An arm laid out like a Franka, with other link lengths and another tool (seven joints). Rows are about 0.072 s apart.
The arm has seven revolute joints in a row. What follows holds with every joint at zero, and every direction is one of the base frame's. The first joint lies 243.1 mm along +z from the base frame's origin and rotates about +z. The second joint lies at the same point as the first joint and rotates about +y. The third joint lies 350.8 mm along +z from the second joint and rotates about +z. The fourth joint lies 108.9 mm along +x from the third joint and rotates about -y. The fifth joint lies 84.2 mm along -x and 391.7 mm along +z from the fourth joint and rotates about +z. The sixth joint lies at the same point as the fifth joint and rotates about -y. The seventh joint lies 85.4 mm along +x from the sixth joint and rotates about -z. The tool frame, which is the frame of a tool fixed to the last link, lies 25 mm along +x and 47 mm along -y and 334.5 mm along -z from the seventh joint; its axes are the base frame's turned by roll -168.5, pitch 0 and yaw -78.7 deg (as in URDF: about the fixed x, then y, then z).
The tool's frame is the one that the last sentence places.
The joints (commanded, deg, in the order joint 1, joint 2, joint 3, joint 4, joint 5, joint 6, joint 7), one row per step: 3.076, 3.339, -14.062, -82.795, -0.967, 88.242, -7.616; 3.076, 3.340, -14.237, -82.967, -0.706, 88.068, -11.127; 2.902, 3.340, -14.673, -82.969, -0.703, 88.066, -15.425; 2.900, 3.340, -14.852, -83.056, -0.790, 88.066, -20.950; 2.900, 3.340, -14.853, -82.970, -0.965, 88.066, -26.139; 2.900, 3.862, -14.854, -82.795, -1.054, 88.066, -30.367; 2.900, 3.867, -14.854, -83.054, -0.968, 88.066, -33.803; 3.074, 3.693, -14.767, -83.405, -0.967, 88.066, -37.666; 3.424, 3.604, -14.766, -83.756, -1.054, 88.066, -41.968
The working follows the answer.
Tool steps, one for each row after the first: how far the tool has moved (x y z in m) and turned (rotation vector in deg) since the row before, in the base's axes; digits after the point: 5 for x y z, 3 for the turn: 0.00109, 0.00136, -0.00211, 0.209, 0.413, 3.343; 0.00164, -0.00457, 0.00009, -0.136, 0.143, 3.685; 0.00326, 0.00050, -0.00067, -0.218, 0.289, 5.332; 0.00382, 0.00200, 0.00090, -0.318, 0.139, 5.173; 0.00448, 0.00216, -0.00407, -0.243, 0.534, 4.220; 0.00125, 0.00304, -0.00255, 0.080, 0.375, 3.433; 0.00123, 0.00593, -0.00141, 0.036, 0.314, 4.115; 0.00150, 0.00695, -0.00230, -0.052, 0.429, 4.640
Tool pose at each row, in the base's axes (x y z in m, rotation vector in deg; rounded; the steps above come from the unrounded poses): 0.62194, -0.16853, 0.36997, -129.262, 112.045, -15.513; 0.62303, -0.16717, 0.36785, -132.380, 108.195, -14.461; 0.62467, -0.17174, 0.36794, -135.744, 103.821, -14.003; 0.62793, -0.17125, 0.36727, -140.428, 97.360, -13.242; 0.63174, -0.16925, 0.36817, -144.692, 90.878, -12.742; 0.63622, -0.16709, 0.36410, -148.163, 85.601, -11.786; 0.63747, -0.16405, 0.36155, -150.601, 81.126, -10.848; 0.63870, -0.15811, 0.36014, -153.332, 75.651, -9.934; 0.64020, -0.15116, 0.35784, -156.289, 69.417, -8.855

